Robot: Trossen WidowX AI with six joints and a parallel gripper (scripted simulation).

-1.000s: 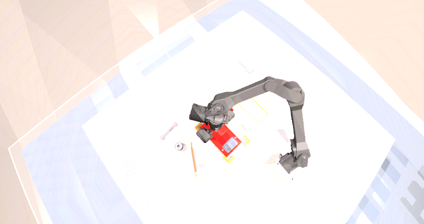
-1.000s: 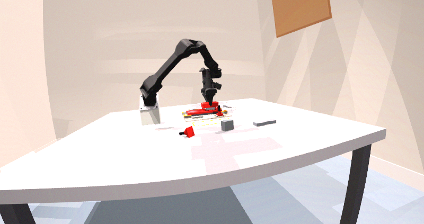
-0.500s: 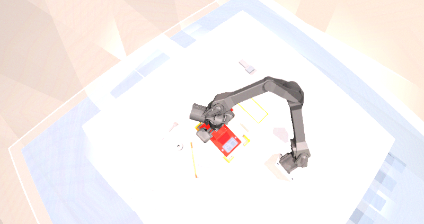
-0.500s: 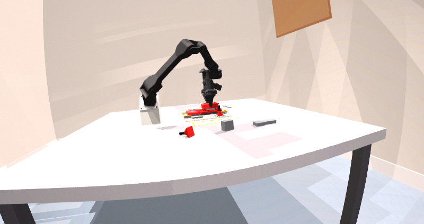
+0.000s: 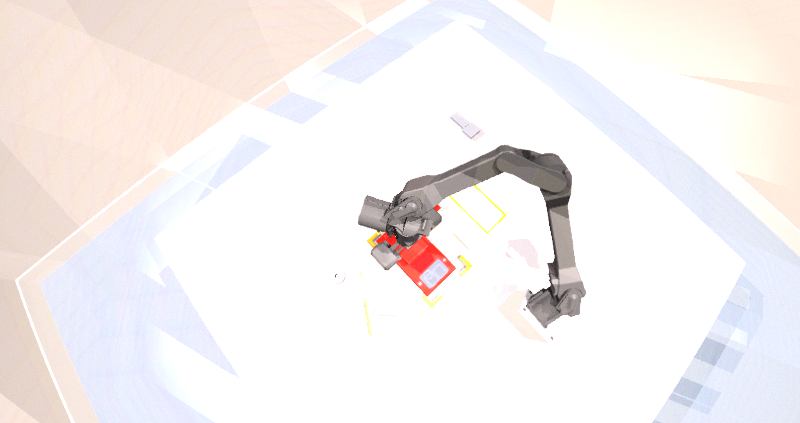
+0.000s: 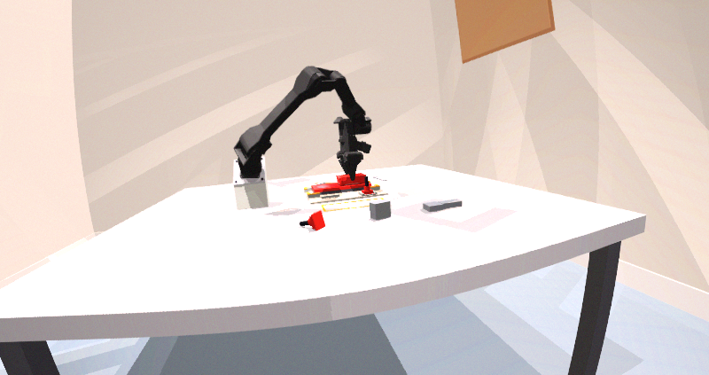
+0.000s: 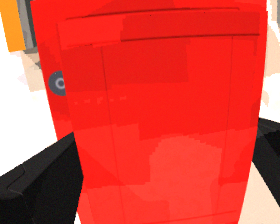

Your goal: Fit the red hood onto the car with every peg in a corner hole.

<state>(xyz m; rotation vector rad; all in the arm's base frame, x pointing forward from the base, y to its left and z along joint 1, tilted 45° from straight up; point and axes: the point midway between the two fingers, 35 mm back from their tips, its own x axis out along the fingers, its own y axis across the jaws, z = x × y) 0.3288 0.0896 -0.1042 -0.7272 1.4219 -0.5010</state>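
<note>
Now: gripper tip 1 cm below the red hood.
</note>
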